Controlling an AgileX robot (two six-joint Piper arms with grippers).
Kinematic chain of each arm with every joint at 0, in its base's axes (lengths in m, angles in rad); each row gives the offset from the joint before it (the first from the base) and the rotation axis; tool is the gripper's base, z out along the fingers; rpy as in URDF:
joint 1: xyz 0 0 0.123 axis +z
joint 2: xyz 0 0 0 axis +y
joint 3: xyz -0.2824 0 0.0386 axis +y
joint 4: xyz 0.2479 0 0.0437 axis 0.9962 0 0.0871
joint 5: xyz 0 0 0 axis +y
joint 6: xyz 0.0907 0 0.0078 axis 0.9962 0 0.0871
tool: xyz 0 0 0 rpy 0 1.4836 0
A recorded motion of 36 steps. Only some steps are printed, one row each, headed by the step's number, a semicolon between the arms.
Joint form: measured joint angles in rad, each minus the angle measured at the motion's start. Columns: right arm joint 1, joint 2, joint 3, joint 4, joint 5, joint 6; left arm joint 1, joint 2, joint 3, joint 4, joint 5, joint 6.
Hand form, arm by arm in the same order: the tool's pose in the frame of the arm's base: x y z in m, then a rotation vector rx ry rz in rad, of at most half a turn. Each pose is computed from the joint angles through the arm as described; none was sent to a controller.
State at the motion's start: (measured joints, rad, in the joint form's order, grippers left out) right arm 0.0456 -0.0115 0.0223 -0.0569 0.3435 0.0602; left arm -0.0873 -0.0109 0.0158 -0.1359 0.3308 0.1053
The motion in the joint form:
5: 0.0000 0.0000 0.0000 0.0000 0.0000 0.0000; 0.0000 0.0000 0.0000 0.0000 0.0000 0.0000
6: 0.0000 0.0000 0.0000 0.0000 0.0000 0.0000; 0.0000 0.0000 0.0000 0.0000 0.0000 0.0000
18: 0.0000 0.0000 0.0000 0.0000 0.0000 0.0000; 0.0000 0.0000 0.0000 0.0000 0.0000 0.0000
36: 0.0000 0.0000 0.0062 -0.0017 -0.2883 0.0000; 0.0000 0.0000 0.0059 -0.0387 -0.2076 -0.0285
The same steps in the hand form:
5: 0.0533 0.0007 0.1753 -0.0224 1.8372 0.0190; 0.0529 -0.0087 0.1788 0.0893 1.8156 -0.1183
6: 0.0533 0.0007 0.1753 -0.0224 1.8372 0.0190; 0.0529 -0.0087 0.1788 0.0893 1.8156 -0.1183
18: 0.0533 0.0007 0.1753 -0.0224 1.8372 0.0190; 0.0529 -0.0087 0.1788 0.0893 1.8156 -0.1183
36: 0.0568 0.0023 0.1991 -0.0316 1.5555 0.0348; 0.0561 -0.0069 0.1953 0.0091 1.6180 -0.1592

